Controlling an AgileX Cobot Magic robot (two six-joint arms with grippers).
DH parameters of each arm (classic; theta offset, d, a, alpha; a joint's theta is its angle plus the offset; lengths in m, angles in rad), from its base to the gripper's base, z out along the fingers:
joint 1: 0 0.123 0 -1.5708
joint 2: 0.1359 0 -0.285 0
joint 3: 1.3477 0 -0.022 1.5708
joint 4: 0 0.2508 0 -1.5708
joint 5: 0 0 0.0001 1.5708
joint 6: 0 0.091 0 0
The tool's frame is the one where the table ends.
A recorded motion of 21 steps. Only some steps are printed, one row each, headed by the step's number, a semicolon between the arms.
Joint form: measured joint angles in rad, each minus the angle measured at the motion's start. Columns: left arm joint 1, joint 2, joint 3, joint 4, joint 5, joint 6; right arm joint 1, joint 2, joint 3, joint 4, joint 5, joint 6.
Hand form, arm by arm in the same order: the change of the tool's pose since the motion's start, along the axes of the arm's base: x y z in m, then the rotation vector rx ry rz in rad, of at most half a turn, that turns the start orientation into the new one. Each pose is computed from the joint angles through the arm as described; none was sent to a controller.
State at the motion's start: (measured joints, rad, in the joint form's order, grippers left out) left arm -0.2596 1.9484 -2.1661 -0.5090 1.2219 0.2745; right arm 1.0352 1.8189 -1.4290 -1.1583 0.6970 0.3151
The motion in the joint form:
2: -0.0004 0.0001 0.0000 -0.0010 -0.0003 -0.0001; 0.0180 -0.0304 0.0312 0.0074 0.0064 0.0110
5: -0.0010 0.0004 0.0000 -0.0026 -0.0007 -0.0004; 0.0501 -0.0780 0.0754 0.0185 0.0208 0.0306
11: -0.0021 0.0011 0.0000 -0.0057 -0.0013 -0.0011; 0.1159 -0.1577 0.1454 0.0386 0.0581 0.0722
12: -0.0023 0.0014 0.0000 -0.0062 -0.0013 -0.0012; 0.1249 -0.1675 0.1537 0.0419 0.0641 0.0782
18: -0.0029 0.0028 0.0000 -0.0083 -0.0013 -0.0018; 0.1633 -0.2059 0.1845 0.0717 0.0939 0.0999
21: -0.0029 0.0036 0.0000 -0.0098 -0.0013 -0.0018; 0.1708 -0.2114 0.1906 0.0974 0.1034 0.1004
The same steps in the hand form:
2: 0.0000 -0.0002 0.0000 -0.0010 0.0002 -0.0005; -0.0100 -0.0031 0.0024 0.0090 0.0092 0.0050
5: -0.0001 -0.0006 0.0000 -0.0027 0.0007 -0.0012; -0.0264 -0.0077 0.0072 0.0262 0.0218 0.0118
11: -0.0001 -0.0013 -0.0002 -0.0059 0.0021 -0.0025; -0.0560 -0.0157 0.0146 0.0589 0.0452 0.0191
12: -0.0001 -0.0015 -0.0003 -0.0064 0.0025 -0.0027; -0.0597 -0.0168 0.0155 0.0634 0.0490 0.0190
18: 0.0002 -0.0019 -0.0008 -0.0082 0.0048 -0.0035; -0.0756 -0.0215 0.0180 0.0839 0.0771 0.0122
21: 0.0003 -0.0021 -0.0011 -0.0094 0.0059 -0.0040; -0.0791 -0.0226 0.0166 0.0881 0.0996 0.0035

